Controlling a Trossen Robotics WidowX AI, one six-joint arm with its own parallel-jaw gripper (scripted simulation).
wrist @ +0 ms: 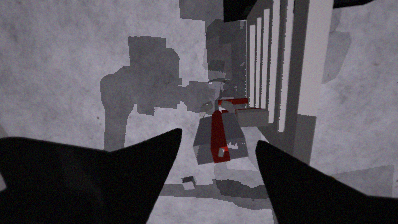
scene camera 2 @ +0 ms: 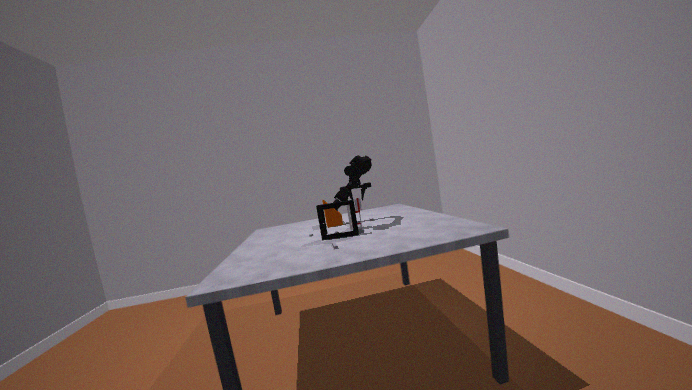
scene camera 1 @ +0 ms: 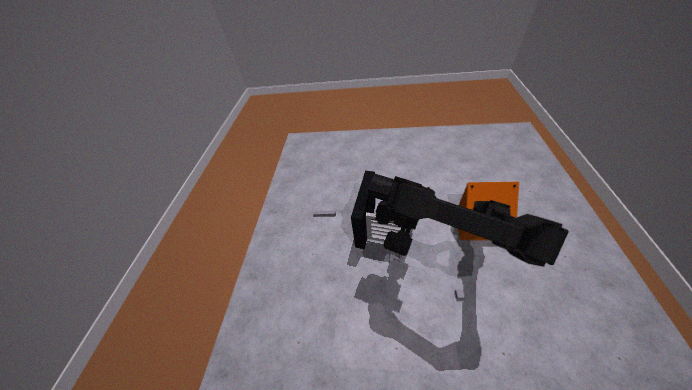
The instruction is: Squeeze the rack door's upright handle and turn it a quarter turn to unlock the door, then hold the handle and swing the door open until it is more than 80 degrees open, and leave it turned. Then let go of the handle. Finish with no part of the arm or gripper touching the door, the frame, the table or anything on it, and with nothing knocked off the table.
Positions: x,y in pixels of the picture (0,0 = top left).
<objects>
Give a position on a rack door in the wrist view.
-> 310,35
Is my gripper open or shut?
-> Open.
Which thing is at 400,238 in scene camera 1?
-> My gripper.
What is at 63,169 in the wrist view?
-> My gripper.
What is my gripper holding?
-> Nothing.
</objects>
